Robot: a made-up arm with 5 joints.
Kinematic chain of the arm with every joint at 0, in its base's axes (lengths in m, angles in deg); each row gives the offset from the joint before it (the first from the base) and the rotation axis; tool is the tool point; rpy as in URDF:
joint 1: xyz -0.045 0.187 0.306 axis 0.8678 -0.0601 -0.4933
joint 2: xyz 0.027 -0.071 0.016 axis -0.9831 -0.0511 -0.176
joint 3: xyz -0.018 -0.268 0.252 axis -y
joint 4: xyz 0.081 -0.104 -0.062 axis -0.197 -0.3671 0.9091
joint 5: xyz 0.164 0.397 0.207 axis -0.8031 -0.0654 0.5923
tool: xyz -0.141 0.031 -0.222 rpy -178.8 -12 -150.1
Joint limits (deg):
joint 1: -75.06..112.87
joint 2: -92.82..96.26
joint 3: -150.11..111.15
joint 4: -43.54..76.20
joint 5: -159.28..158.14
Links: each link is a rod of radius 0.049 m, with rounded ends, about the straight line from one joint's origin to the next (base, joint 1, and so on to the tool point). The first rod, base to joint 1, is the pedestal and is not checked.
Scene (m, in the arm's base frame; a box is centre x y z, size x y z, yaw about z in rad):
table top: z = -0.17
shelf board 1: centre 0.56 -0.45 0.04 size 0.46 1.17 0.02 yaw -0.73
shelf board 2: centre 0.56 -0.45 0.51 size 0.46 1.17 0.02 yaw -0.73
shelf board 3: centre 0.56 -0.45 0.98 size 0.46 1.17 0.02 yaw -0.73
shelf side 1: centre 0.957 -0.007 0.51 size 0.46 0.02 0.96 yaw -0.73
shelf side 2: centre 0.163 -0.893 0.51 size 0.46 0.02 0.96 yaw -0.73
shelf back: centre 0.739 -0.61 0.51 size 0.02 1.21 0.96 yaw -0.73
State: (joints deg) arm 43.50 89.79 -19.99 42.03 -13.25
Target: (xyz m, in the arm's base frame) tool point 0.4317 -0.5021 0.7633
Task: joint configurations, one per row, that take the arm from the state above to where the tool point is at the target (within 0.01 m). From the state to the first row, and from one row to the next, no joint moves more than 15 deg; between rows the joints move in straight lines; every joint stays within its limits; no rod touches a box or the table.
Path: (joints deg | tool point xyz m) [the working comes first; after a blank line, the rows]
Joints at the target: 9.11 -7.78 13.61 -43.54 157.98
Straight joint move there: clear.

1: 40.63 81.66 -17.19 34.90 1.02 | -0.1325 0.2922 0.3757
2: 37.77 73.53 -14.39 27.77 15.29 | -0.0876 0.2143 0.4136
3: 34.90 65.40 -11.59 20.64 29.56 | -0.0399 0.1405 0.4600
4: 32.04 57.27 -8.79 13.51 43.83 | 0.0085 0.0694 0.5126
5: 29.17 49.14 -5.99 6.38 58.10 | 0.0562 -0.0001 0.5684
6: 26.31 41.01 -3.19 -0.75 72.37 | 0.1032 -0.0697 0.6242
7: 23.44 32.88 -0.39 -7.89 86.64 | 0.1502 -0.1404 0.6765
8: 20.57 24.74 2.41 -15.02 100.91 | 0.1984 -0.2128 0.7215
9: 17.71 16.61 5.21 -22.15 115.18 | 0.2494 -0.2869 0.7557
10: 14.84 8.48 8.01 -29.28 129.45 | 0.3047 -0.3613 0.7760
11: 11.98 0.35 10.81 -36.41 143.72 | 0.3654 -0.4341 0.7792
12: 9.11 -7.78 13.61 -43.54 157.98 | 0.4317 -0.5021 0.7633

